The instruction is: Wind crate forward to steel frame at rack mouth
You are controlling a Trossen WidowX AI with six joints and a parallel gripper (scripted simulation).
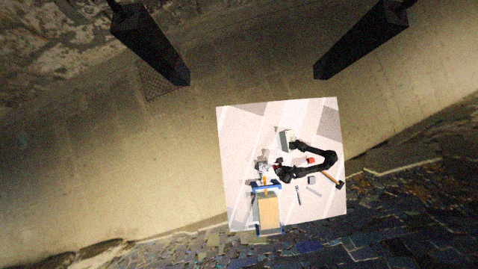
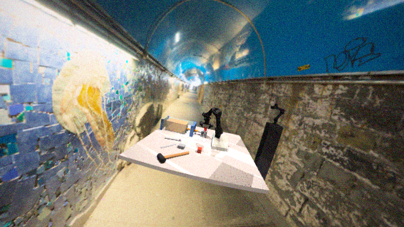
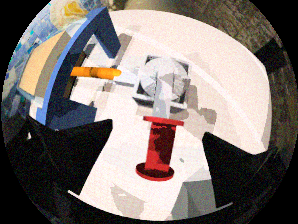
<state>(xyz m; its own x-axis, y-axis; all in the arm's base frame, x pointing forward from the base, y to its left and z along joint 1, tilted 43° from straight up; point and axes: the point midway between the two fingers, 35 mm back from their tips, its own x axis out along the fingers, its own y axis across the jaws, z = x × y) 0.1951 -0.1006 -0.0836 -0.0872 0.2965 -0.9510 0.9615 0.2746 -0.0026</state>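
Now: gripper tip 10 mm past the dark red knob, 20 mm to the right of it and 20 mm above it. Round my gripper tip: winch handle (20 mm to the right, 50 mm below); hand winch (90 mm to the right, 120 mm below); blue steel frame (170 mm ahead, 60 mm to the right, 50 mm below).
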